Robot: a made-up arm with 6 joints. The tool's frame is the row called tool.
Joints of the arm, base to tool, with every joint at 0 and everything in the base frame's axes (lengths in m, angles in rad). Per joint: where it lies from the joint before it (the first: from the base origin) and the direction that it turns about. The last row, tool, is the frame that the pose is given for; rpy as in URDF.
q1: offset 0 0 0.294 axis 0 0 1
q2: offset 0 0 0 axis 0 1 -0.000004
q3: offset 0.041 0 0.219 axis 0 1 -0.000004
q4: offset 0.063 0 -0.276 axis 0 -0.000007 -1
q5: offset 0 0 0 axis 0 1 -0.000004
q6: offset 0.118 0 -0.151 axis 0 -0.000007 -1
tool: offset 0 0 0 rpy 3.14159 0 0
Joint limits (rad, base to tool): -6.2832..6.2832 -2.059..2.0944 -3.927..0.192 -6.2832..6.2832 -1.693..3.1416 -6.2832..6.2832
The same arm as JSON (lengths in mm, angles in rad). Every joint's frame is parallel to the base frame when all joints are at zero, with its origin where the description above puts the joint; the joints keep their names.
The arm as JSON. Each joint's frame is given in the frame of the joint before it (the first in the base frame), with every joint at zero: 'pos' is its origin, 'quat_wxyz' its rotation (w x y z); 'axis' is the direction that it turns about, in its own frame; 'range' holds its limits. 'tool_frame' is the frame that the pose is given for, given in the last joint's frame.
{
  "length_unit": "mm",
  "angle_unit": "rad",
  "joints": [
    {
      "joint": "q1",
      "pos": [
        0.0,
        0.0,
        294.0
      ],
      "quat_wxyz": [
        1.0,
        0.0,
        0.0,
        0.0
      ],
      "axis": [
        0.0,
        0.0,
        1.0
      ],
      "range": [
        -6.2832,
        6.2832
      ]
    },
    {
      "joint": "q2",
      "pos": [
        0.0,
        0.0,
        0.0
      ],
      "quat_wxyz": [
        1.0,
        0.0,
        0.0,
        0.0
      ],
      "axis": [
        0.0,
        1.0,
        0.0
      ],
      "range": [
        -2.059,
        2.0944
      ]
    },
    {
      "joint": "q3",
      "pos": [
        41.0,
        0.0,
        219.0
      ],
      "quat_wxyz": [
        1.0,
        0.0,
        0.0,
        0.0
      ],
      "axis": [
        0.0,
        1.0,
        0.0
      ],
      "range": [
        -3.927,
        0.192
      ]
    },
    {
      "joint": "q4",
      "pos": [
        63.0,
        0.0,
        -276.0
      ],
      "quat_wxyz": [
        1.0,
        0.0,
        0.0,
        0.0
      ],
      "axis": [
        0.0,
        0.0,
        -1.0
      ],
      "range": [
        -6.2832,
        6.2832
      ]
    },
    {
      "joint": "q5",
      "pos": [
        0.0,
        0.0,
        0.0
      ],
      "quat_wxyz": [
        1.0,
        0.0,
        0.0,
        0.0
      ],
      "axis": [
        0.0,
        1.0,
        0.0
      ],
      "range": [
        -1.693,
        3.1416
      ]
    },
    {
      "joint": "q6",
      "pos": [
        118.0,
        0.0,
        -151.0
      ],
      "quat_wxyz": [
        1.0,
        0.0,
        0.0,
        0.0
      ],
      "axis": [
        0.0,
        0.0,
        -1.0
      ],
      "range": [
        -6.2832,
        6.2832
      ]
    }
  ],
  "tool_frame": {
    "pos": [
      0.0,
      0.0,
      0.0
    ],
    "quat_wxyz": [
      0.000001,
      1.000004,
      0.0,
      0.0
    ]
  }
}

